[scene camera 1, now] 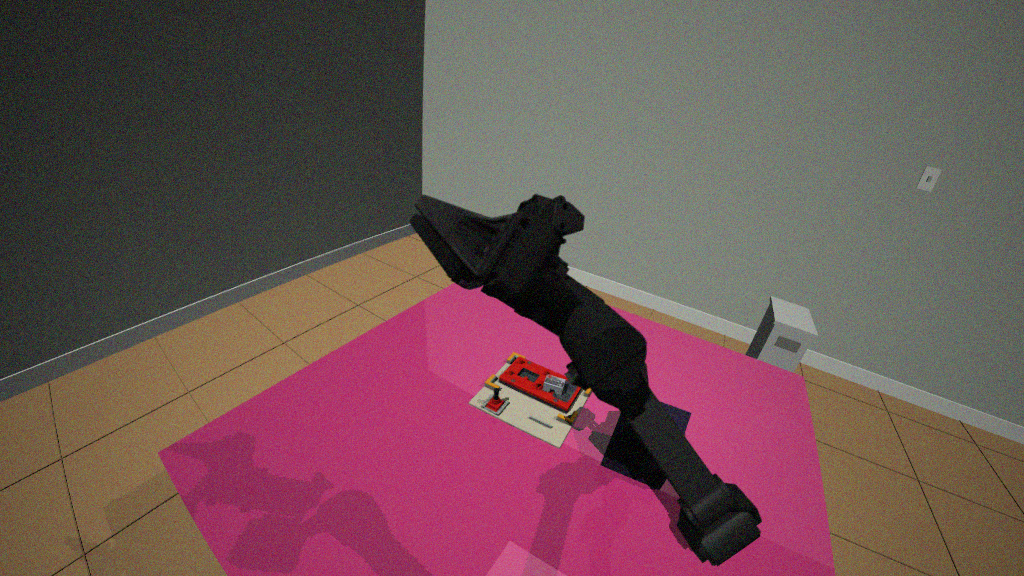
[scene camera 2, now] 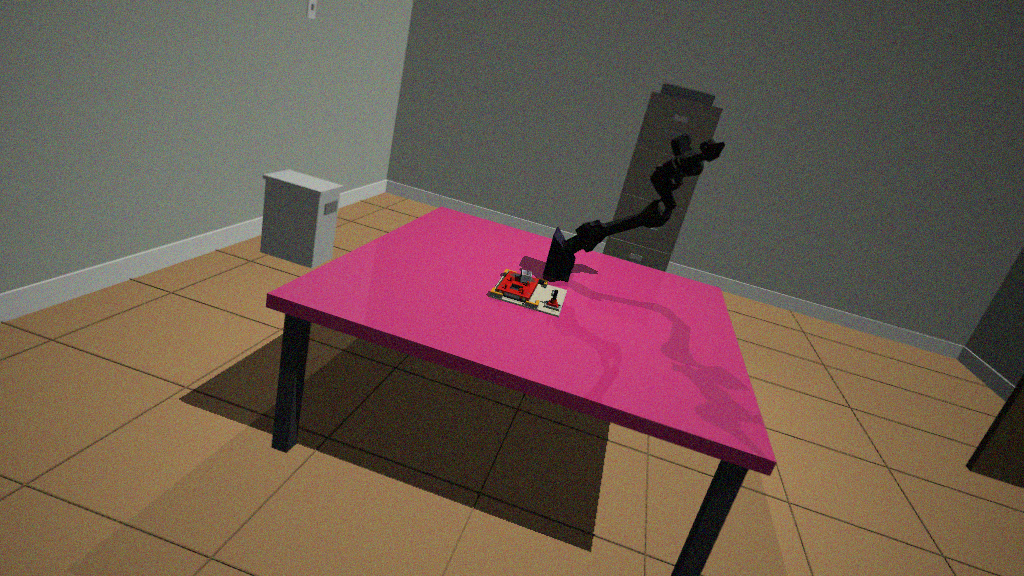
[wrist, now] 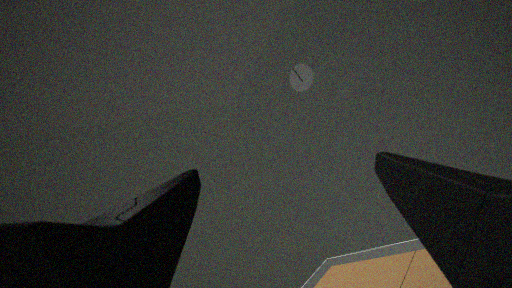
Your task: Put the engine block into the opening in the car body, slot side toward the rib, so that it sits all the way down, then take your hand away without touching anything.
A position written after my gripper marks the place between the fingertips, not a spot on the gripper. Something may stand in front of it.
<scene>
My gripper [scene camera 1: 414,210] is open and holds nothing. Further things: a red car body [scene camera 1: 524,376].
The red car body is seen too in scene camera 2 [scene camera 2: 511,287]. My gripper shows as well in scene camera 2 [scene camera 2: 714,149] and in the wrist view [wrist: 285,169]. The wrist view misses the red car body: it is out of frame.
</scene>
